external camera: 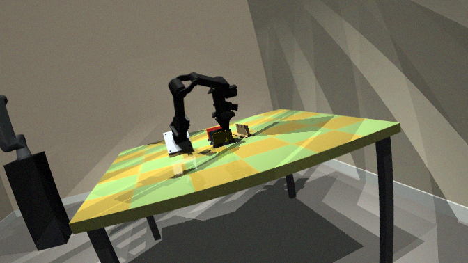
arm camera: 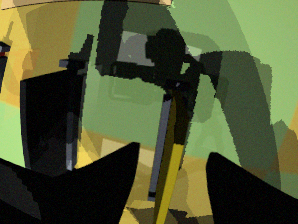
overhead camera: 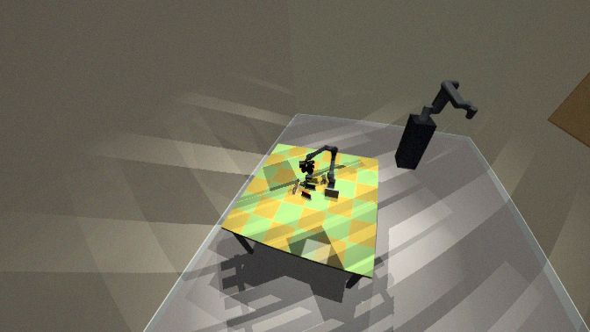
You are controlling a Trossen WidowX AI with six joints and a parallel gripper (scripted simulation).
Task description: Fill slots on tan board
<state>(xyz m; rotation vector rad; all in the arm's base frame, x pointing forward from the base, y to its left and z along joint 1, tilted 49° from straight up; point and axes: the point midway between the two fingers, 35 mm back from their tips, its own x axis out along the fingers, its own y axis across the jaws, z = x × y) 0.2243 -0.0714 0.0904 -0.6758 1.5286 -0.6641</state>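
Now: the yellow board 3 cm behind my gripper tip and 4 cm below it. The rest, counted from my gripper tip: red board (1 cm behind, 20 cm to the left, 4 cm below); tan board (12 cm ahead, 11 cm to the left, 4 cm below); nearly black board (2 cm behind, 9 cm to the left, 4 cm below).
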